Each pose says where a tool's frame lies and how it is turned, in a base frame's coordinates. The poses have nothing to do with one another.
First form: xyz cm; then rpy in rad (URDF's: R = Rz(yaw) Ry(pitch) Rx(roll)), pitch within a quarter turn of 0, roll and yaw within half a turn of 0.
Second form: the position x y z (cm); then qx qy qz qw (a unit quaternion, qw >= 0). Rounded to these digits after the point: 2 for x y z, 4 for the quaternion.
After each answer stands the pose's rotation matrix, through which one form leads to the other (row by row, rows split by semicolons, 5 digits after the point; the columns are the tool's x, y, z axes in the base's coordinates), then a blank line. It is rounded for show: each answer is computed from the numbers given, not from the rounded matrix.
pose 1, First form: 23.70 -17.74 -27.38 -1.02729 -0.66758 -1.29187
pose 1, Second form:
23.70 -17.74 -27.38 -0.5425 0.0516 -0.6239 0.5602
0.21622 0.64304 0.73468; -0.75497 -0.36702 0.54343; 0.61909 -0.67216 0.40612

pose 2, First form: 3.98 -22.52 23.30 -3.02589 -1.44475 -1.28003
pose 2, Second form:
3.98 -22.52 23.30 0.6236 -0.4166 0.5553 0.3594
0.03604 -0.91879 0.39311; -0.12044 -0.39449 -0.91097; 0.99207 -0.01451 -0.12487

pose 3, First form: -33.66 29.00 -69.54 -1.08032 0.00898 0.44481
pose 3, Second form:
-33.66 29.00 -69.54 -0.5025 -0.1097 0.1914 0.8360
0.90266 -0.20984 -0.37574; 0.43027 0.42180 0.79809; -0.00898 -0.88207 0.47103

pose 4, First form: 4.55 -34.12 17.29 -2.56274 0.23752 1.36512
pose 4, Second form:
4.55 -34.12 17.29 -0.7598 -0.5740 0.2669 0.1483
0.19850 0.79316 -0.57576; 0.95144 -0.29697 -0.08108; -0.23529 -0.53170 -0.81359

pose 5, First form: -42.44 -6.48 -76.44 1.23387 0.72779 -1.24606
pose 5, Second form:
-42.44 -6.48 -76.44 0.6085 -0.0797 -0.6120 0.4989
0.23822 0.51362 -0.82428; -0.70762 -0.48953 -0.50954; -0.66522 0.70467 0.24683

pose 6, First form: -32.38 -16.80 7.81 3.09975 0.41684 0.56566
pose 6, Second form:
-32.38 -16.80 7.81 0.9381 0.2771 -0.1929 0.0774
0.77195 0.54980 -0.31909; 0.49008 -0.83442 -0.25213; -0.40487 0.03825 -0.91357

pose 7, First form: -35.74 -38.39 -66.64 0.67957 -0.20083 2.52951
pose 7, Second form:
-35.74 -38.39 -66.64 0.1900 0.2877 0.9046 0.2508
-0.80200 -0.34432 0.48809; 0.56303 -0.70866 0.42521; 0.19948 0.61583 0.76221

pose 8, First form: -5.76 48.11 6.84 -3.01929 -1.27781 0.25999
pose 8, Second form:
-5.76 48.11 6.84 -0.7898 -0.1400 -0.5838 0.1258
0.27911 0.36802 0.88694; 0.07425 -0.92915 0.36218; 0.95739 -0.03523 -0.28666

